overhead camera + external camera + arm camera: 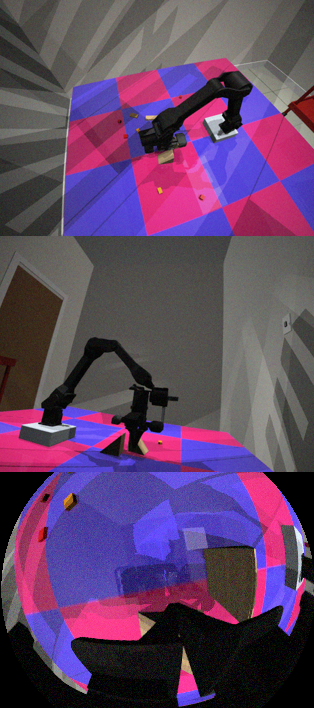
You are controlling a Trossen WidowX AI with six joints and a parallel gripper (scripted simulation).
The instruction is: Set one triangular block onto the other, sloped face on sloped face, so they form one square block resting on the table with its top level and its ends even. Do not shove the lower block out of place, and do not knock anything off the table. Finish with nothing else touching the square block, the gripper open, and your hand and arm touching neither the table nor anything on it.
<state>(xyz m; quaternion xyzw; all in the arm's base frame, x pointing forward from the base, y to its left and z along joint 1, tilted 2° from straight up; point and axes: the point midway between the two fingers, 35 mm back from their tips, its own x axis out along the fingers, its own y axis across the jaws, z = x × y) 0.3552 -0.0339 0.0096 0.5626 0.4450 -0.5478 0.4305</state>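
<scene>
The tan triangular block is 4 cm to the left of my gripper tip. Also, from my gripper tip: brown flat piece (28 cm to the right, 7 cm ahead, 2 cm below); long tan piece (21 cm to the right, 2 cm behind, 1 cm below).
</scene>
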